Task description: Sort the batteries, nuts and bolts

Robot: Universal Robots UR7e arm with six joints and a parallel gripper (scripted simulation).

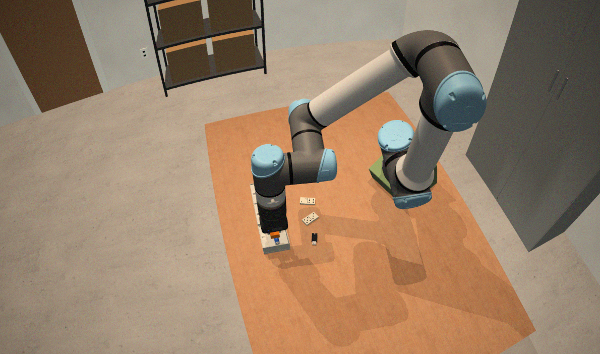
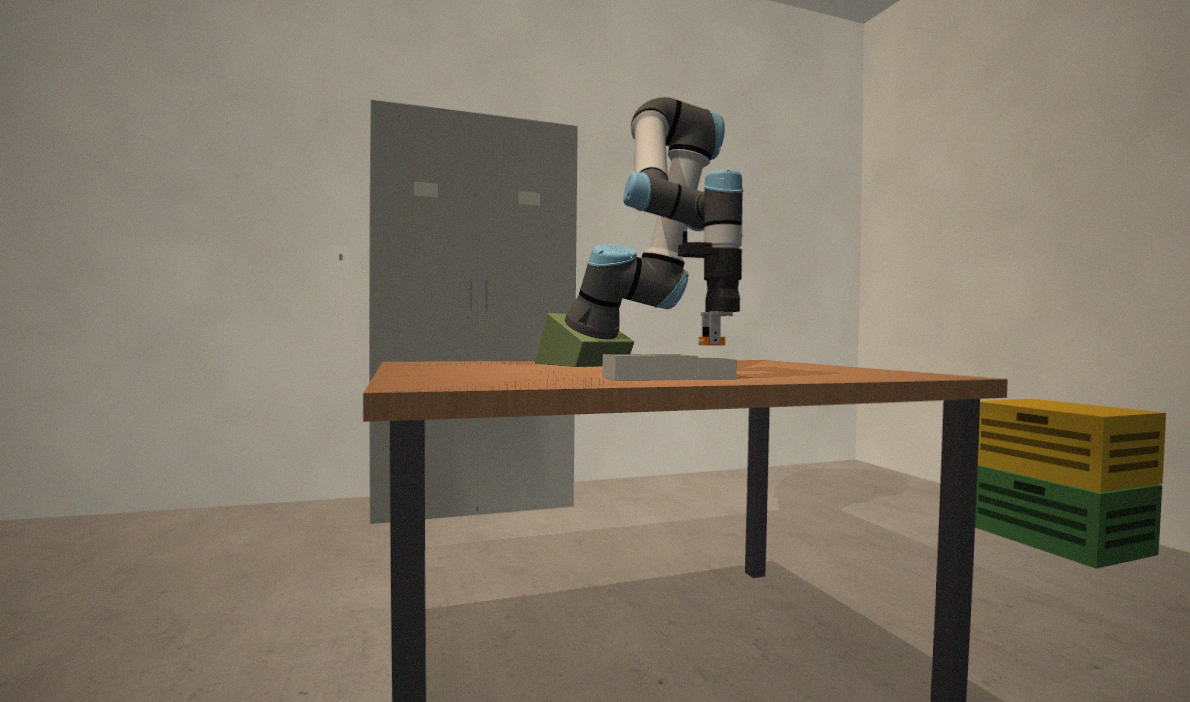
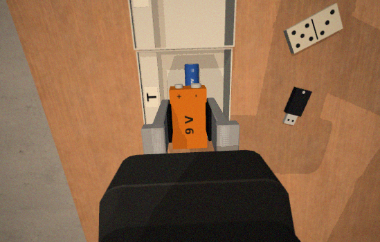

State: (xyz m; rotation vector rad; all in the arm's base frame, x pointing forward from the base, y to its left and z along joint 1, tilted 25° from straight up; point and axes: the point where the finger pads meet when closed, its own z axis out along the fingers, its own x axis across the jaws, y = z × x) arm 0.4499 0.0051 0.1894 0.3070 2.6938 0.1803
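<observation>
Now: the blue cylindrical battery 10 mm behind my hand, 10 mm to the right of it and 70 mm below it. From my hand the other things lie so: black USB stick: 110 mm behind, 40 mm to the left, 80 mm below; orange 9 V battery: 10 mm to the right, 10 mm below; grey bin row: 20 mm behind, 90 mm to the right, 60 mm below.
</observation>
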